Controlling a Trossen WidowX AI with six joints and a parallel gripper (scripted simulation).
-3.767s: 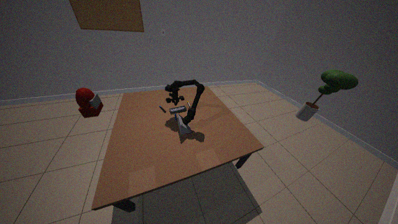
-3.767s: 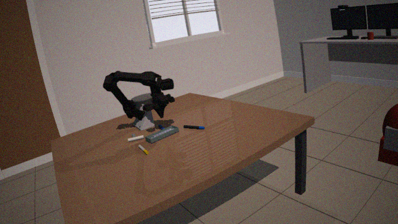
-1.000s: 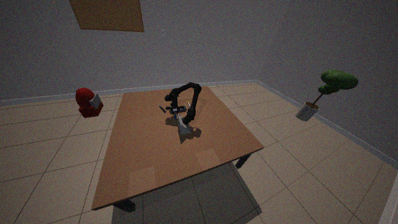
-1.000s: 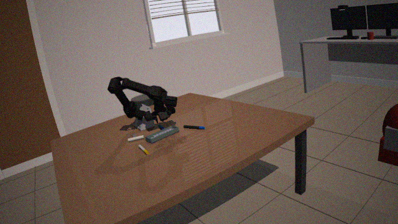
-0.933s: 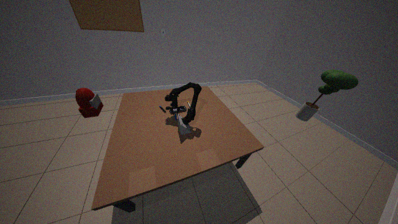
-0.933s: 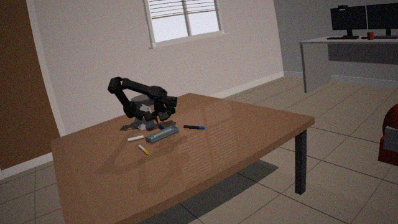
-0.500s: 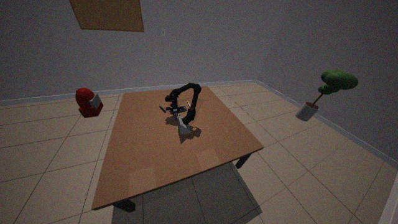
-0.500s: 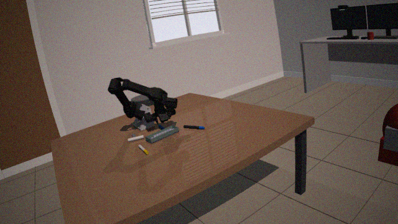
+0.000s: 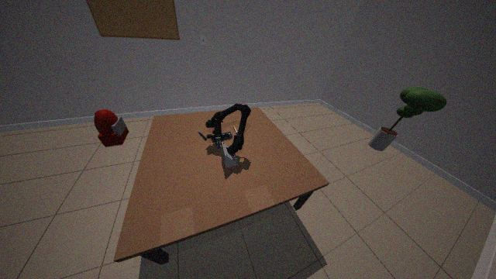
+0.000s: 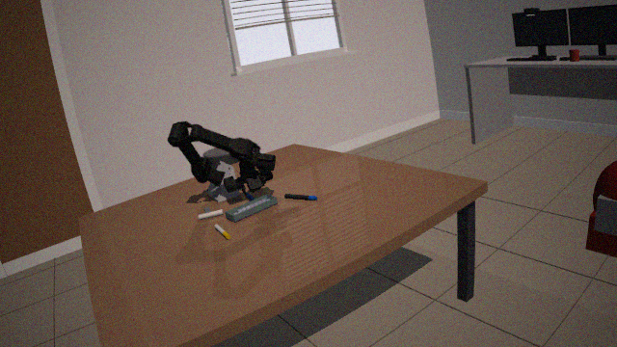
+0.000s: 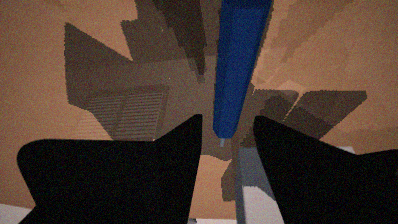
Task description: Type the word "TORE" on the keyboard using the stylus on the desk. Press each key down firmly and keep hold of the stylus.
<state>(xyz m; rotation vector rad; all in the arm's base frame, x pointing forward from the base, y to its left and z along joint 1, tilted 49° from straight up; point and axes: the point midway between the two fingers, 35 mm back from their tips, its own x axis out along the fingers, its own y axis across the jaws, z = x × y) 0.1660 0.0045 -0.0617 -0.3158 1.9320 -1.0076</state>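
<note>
Now: the blue stylus 2 cm behind my gripper tip and 1 cm below it. Round my gripper tip: yellow-tipped pen: 23 cm ahead, 22 cm to the right, 1 cm below.
</note>
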